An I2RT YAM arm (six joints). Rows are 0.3 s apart.
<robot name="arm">
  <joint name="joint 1" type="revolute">
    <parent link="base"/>
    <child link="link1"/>
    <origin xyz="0 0 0.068"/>
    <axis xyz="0 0 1"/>
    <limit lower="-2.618" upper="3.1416"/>
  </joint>
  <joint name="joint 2" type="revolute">
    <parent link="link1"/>
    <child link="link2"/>
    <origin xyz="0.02 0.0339 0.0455"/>
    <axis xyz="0 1 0"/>
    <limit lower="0" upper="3.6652"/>
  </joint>
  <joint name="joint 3" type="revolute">
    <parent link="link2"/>
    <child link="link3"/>
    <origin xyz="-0.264 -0.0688 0"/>
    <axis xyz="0 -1 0"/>
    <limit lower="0" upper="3.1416"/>
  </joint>
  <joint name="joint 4" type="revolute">
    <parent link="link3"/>
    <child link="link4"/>
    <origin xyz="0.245 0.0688 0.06"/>
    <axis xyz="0 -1 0"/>
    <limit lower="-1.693" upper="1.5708"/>
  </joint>
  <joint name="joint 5" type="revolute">
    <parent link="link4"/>
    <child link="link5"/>
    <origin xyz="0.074 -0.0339 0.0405"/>
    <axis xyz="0 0 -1"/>
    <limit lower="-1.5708" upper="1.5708"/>
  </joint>
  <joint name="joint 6" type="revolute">
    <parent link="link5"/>
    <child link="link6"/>
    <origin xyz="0.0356 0 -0.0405"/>
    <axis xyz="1 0 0"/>
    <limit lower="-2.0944" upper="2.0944"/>
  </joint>
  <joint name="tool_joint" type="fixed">
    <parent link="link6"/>
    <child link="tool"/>
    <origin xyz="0 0 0" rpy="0 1.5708 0"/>
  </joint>
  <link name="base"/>
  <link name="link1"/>
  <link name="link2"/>
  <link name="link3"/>
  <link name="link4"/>
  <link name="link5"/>
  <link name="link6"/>
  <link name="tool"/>
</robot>
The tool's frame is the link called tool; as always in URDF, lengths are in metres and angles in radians.
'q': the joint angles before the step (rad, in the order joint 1, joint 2, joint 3, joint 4, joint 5, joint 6). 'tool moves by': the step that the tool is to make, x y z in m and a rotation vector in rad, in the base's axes. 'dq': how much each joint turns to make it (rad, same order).
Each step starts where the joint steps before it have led.
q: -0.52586, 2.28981, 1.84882, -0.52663, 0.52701, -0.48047
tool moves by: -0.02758, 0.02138, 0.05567, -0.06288, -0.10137, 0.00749
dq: 0.01030, -0.21820, -0.15793, 0.05914, 0.00497, -0.00038
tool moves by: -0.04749, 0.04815, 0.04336, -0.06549, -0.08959, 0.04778
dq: 0.04692, -0.30326, -0.27388, 0.08735, 0.01028, -0.01335
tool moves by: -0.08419, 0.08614, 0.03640, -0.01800, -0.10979, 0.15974
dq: 0.13121, -0.46999, -0.33992, -0.02363, -0.03891, 0.00303
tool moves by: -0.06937, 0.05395, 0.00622, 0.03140, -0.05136, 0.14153
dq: 0.13239, -0.34183, -0.17053, -0.14651, -0.03280, 0.03474
